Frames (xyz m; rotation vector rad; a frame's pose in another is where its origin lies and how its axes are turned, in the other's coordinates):
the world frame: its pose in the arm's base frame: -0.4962 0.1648 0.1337 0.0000 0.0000 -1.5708
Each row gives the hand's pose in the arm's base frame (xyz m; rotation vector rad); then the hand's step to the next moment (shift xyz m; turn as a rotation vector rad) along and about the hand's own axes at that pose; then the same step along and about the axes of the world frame.
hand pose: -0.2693 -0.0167 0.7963 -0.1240 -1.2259 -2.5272
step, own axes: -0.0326 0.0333 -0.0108 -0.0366 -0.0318 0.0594
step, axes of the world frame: 0.0193 0.0424 0.0110 -0.0738 0.0202 0.0054
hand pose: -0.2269 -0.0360 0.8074 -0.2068 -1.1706 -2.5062
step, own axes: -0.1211 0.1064 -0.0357 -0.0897 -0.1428 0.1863
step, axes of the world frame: 0.0580 0.1535 0.0184 -0.2501 0.0237 -0.0066
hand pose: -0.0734 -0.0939 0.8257 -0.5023 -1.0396 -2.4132
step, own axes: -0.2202 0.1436 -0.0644 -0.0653 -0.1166 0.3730
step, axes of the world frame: 0.0765 0.2507 -0.0676 -0.3673 0.0450 0.1416
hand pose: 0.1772 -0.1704 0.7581 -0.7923 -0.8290 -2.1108
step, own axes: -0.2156 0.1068 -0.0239 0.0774 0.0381 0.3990
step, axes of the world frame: -0.0103 0.1964 -0.1406 -0.2483 0.0958 0.3095
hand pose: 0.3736 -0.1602 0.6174 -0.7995 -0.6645 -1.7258
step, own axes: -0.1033 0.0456 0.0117 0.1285 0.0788 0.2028
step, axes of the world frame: -0.0570 0.0671 -0.0716 -0.0576 0.0876 0.2299
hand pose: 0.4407 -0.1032 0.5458 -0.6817 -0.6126 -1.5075
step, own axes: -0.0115 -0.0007 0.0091 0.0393 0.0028 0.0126
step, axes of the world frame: -0.0145 -0.0001 -0.0023 0.0176 0.0029 0.0373
